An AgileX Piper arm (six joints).
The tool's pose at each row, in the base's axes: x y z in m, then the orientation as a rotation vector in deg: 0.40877 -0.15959 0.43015 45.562 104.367 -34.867; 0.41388 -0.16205 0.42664 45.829 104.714 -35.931; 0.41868 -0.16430 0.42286 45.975 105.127 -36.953; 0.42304 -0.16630 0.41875 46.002 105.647 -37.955; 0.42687 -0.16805 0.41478 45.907 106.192 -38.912; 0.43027 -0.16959 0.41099 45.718 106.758 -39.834; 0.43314 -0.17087 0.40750 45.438 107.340 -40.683; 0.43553 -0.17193 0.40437 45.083 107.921 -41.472; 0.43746 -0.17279 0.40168 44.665 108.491 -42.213; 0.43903 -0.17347 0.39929 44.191 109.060 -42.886; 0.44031 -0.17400 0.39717 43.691 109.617 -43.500
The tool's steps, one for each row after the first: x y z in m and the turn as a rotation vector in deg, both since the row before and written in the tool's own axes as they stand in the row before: 0.00130 0.00241 0.00608 0.865 0.278 -0.497; 0.00164 0.00243 0.00582 0.773 0.295 -0.572; 0.00208 0.00237 0.00548 0.696 0.344 -0.674; 0.00210 0.00220 0.00492 0.604 0.324 -0.731; 0.00207 0.00206 0.00445 0.534 0.310 -0.774; 0.00197 0.00184 0.00384 0.439 0.296 -0.797; 0.00181 0.00161 0.00328 0.362 0.272 -0.809; 0.00158 0.00136 0.00271 0.300 0.243 -0.816; 0.00144 0.00118 0.00227 0.228 0.227 -0.815; 0.00132 0.00104 0.00190 0.177 0.213 -0.796
